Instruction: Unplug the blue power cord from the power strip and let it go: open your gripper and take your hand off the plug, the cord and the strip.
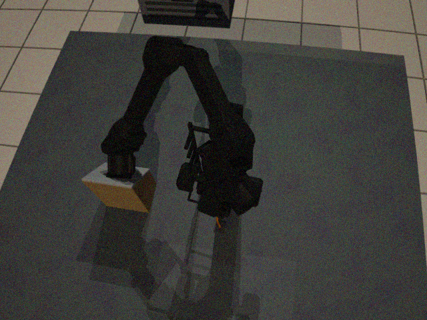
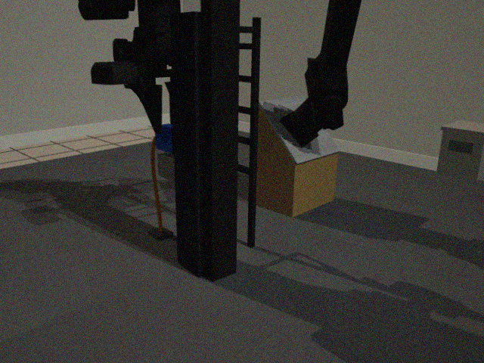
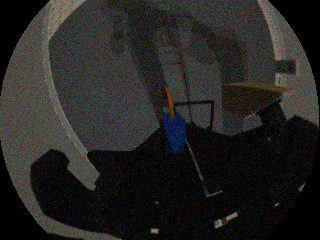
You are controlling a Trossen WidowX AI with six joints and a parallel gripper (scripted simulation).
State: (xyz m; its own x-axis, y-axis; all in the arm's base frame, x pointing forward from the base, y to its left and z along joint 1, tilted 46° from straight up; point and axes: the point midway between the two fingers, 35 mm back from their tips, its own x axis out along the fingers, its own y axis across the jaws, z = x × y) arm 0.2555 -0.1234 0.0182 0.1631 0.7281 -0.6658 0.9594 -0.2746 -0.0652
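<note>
My gripper tip is now 3 cm to the right of the blue plug.
</note>
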